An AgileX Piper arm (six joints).
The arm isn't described. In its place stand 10 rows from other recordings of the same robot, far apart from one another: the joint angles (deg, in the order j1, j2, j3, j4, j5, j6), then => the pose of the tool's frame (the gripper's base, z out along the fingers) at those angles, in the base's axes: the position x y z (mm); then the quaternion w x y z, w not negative.
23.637, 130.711, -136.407, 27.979, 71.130, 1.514 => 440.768 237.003 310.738 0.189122 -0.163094 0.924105 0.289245
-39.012, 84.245, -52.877, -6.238, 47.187, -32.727 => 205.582 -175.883 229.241 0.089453 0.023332 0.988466 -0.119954
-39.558, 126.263, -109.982, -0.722, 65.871, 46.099 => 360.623 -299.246 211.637 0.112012 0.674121 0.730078 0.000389
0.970, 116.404, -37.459, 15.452, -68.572, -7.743 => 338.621 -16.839 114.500 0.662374 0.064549 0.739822 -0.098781
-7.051, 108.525, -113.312, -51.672, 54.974, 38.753 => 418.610 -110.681 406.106 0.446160 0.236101 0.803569 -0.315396
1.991, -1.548, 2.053, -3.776, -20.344, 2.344 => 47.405 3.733 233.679 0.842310 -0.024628 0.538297 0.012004
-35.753, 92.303, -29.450, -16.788, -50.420, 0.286 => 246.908 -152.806 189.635 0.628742 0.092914 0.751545 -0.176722
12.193, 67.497, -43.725, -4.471, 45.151, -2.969 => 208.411 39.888 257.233 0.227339 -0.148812 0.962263 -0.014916
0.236, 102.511, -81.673, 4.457, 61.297, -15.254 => 366.396 7.712 254.546 0.115659 -0.119212 0.985885 0.021050
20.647, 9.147, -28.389, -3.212, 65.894, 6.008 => 15.570 0.893 268.641 0.404756 -0.116154 0.904533 0.067084
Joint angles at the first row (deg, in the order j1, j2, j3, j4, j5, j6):
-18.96, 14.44, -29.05, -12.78, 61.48, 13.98
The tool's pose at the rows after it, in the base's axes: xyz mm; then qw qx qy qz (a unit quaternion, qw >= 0):
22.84 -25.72 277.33 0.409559 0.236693 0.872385 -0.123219
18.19 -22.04 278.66 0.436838 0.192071 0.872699 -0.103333
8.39 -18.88 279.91 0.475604 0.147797 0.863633 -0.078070
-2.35 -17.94 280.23 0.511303 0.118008 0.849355 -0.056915
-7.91 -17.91 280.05 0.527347 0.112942 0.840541 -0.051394
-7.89 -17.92 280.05 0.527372 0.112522 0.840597 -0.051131
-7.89 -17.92 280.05 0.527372 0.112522 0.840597 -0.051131
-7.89 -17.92 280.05 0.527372 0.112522 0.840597 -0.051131
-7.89 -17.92 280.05 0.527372 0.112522 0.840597 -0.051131
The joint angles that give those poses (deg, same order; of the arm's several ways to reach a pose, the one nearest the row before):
-17.30, 13.47, -29.05, -12.84, 61.48, 14.04
-11.46, 10.77, -29.05, -13.01, 61.42, 14.04
-5.50, 6.36, -29.05, -13.01, 61.42, 14.04
-1.31, 1.95, -29.05, -13.01, 61.42, 14.04
-0.52, -0.17, -29.05, -13.00, 61.42, 14.03
-0.46, -0.17, -29.05, -13.00, 61.42, 14.04
-0.46, -0.17, -29.05, -13.00, 61.42, 14.04
-0.46, -0.17, -29.05, -13.00, 61.42, 14.04
-0.46, -0.17, -29.05, -13.00, 61.42, 14.04

